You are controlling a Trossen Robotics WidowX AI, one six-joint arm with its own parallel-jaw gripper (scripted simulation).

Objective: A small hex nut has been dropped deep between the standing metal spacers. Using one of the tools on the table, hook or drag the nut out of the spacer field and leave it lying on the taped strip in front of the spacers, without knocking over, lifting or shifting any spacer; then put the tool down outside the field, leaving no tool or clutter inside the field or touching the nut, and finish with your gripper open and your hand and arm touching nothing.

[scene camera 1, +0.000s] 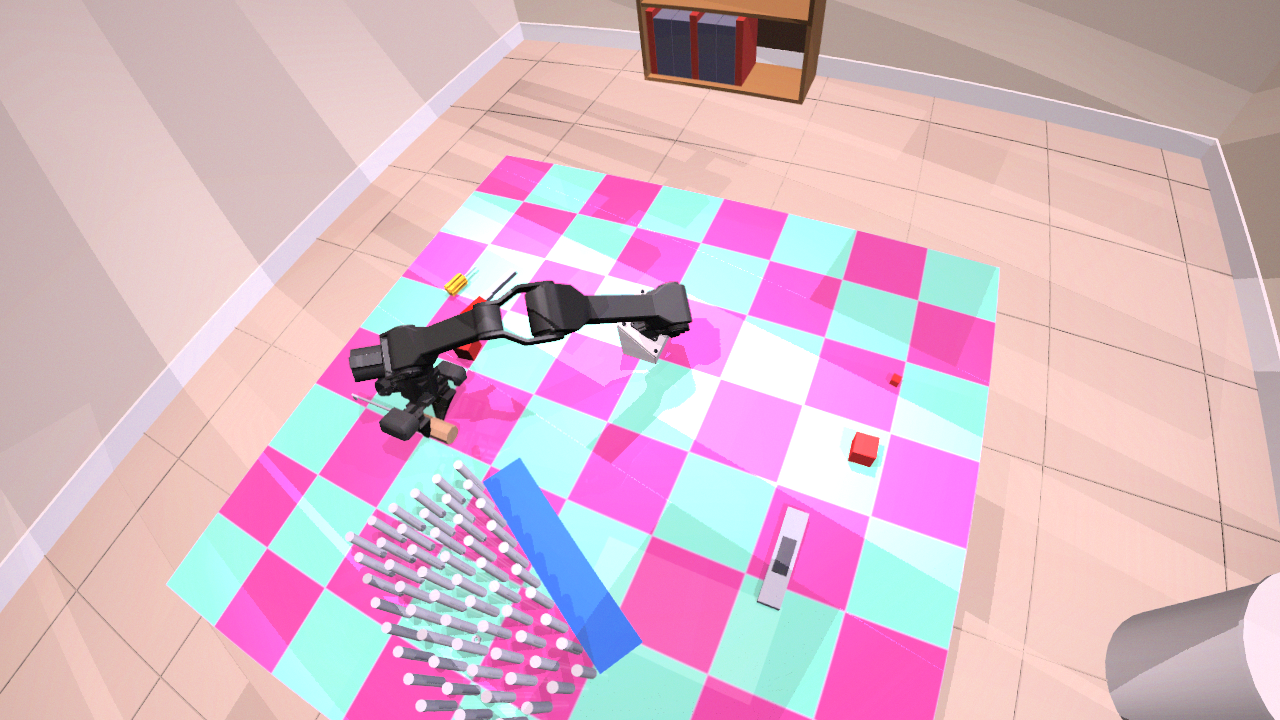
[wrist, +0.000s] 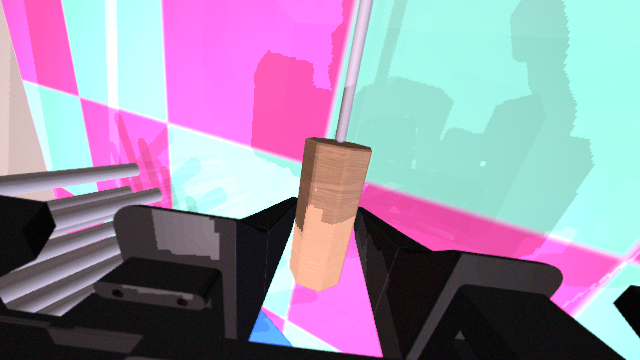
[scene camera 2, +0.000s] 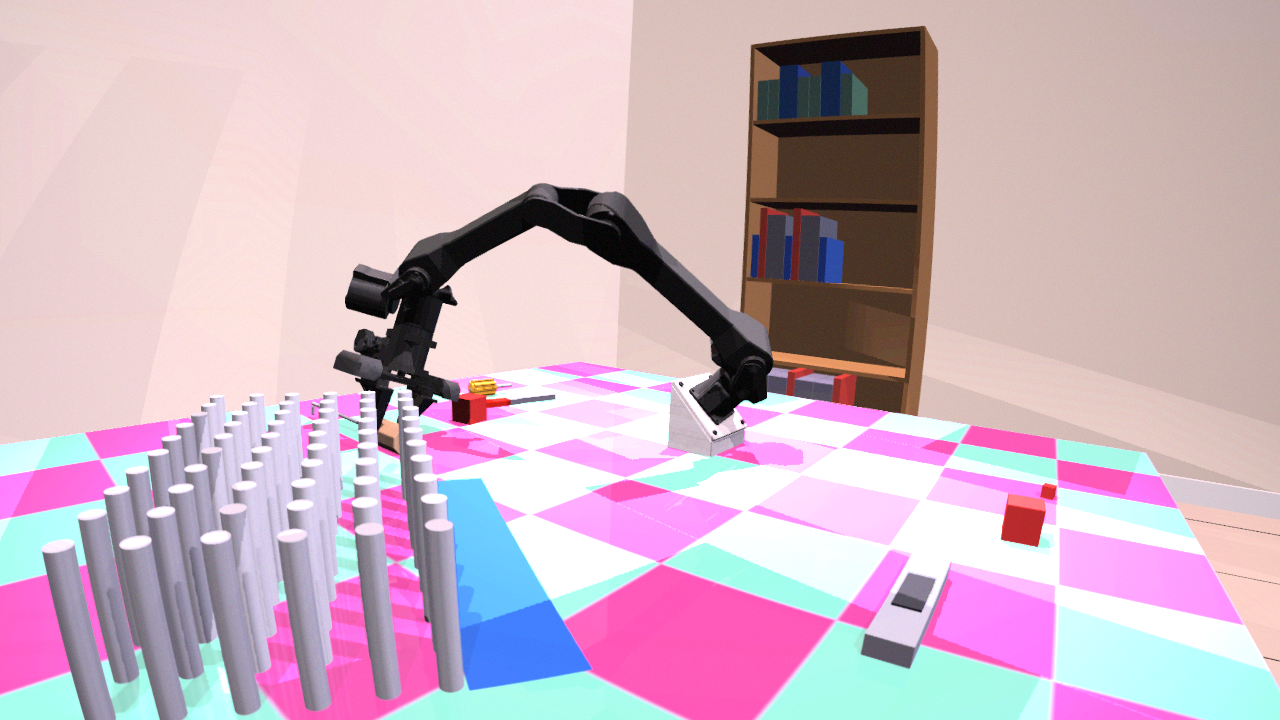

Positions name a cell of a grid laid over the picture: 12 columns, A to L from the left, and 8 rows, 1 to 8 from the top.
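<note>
Visible to me: a wooden-handled hook tool (scene camera 2: D5) (scene camera 1: E5) (wrist: G4). My gripper (scene camera 2: D5) (scene camera 1: E5) (wrist: G5) is visible in the same views. A grey-white block (scene camera 2: I8) (scene camera 1: H7) is present; in the wrist view the block is out of frame. I also see a blue taped strip (scene camera 2: E8).
</note>
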